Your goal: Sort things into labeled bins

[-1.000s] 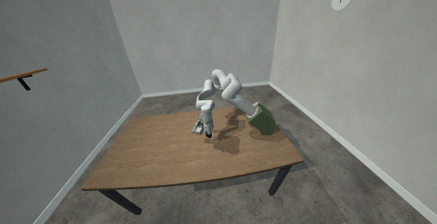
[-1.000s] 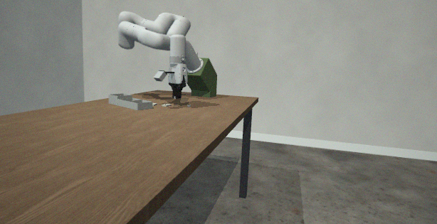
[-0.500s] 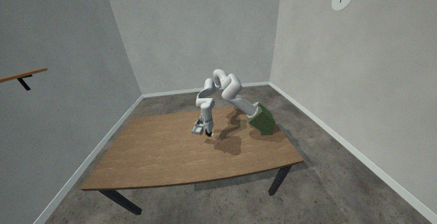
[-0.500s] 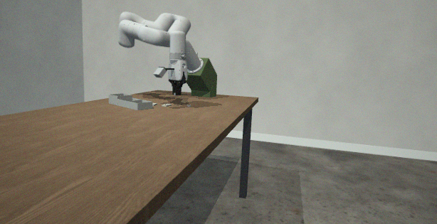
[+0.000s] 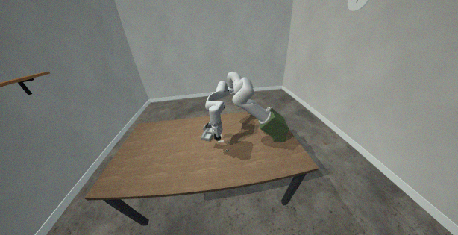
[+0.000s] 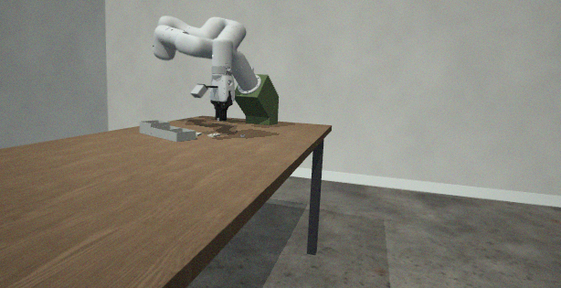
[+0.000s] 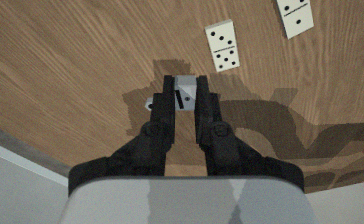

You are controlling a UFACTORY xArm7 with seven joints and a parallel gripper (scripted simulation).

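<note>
The white ring-shaped part lies 80 mm to the left of my hand, 80 mm below it and 40 mm behind it. From my hand the other things lie so: white domino 100 mm to the right, 80 mm below, 20 mm behind; cream domino 80 mm below, 30 mm to the right, 20 mm behind; black cylindrical battery 270 mm to the right, 70 mm below, 20 mm behind.
</note>
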